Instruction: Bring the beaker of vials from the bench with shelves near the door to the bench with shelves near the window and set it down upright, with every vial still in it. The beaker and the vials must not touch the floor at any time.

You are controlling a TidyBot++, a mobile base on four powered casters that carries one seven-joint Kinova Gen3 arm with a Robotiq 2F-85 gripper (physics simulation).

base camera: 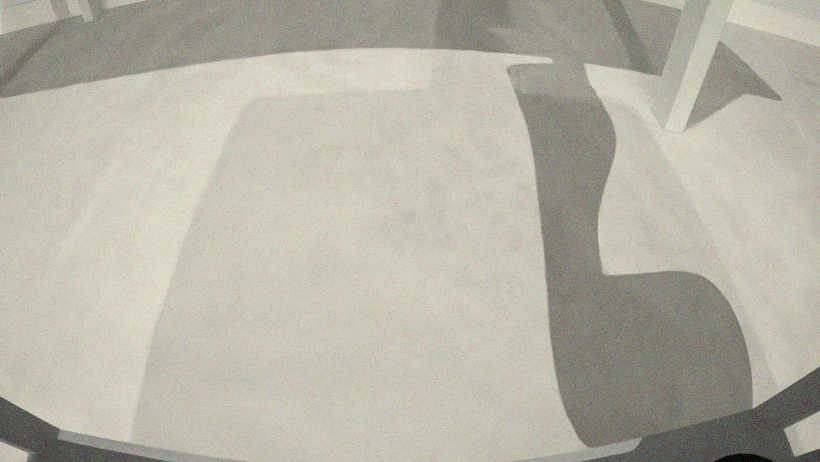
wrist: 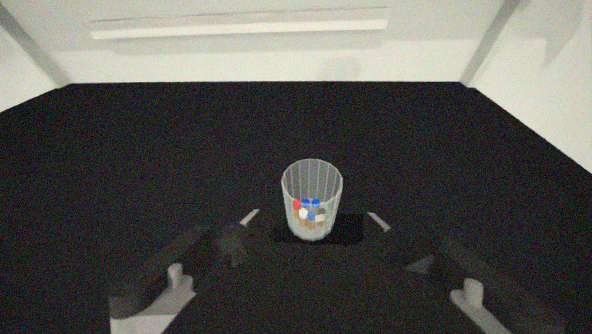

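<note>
A clear beaker [wrist: 312, 187] stands upright on a black bench top [wrist: 175, 140] in the wrist view. Several small vials [wrist: 310, 212] with red, blue, white and dark caps stand inside it, low down. My gripper [wrist: 312, 222] is open and empty. Its fingertips are wide apart, left and right of the beaker in the picture, and the beaker stands a little beyond them, touching neither. The beaker and the gripper do not show in the base camera view.
In the wrist view a pale shelf edge [wrist: 240, 27] crosses above the back of the bench, with uprights [wrist: 492, 42] at the sides. In the base camera view a pale bench leg [base camera: 697, 68] stands at the upper right, and shadows of the arm and bench fall on the floor [base camera: 367, 258].
</note>
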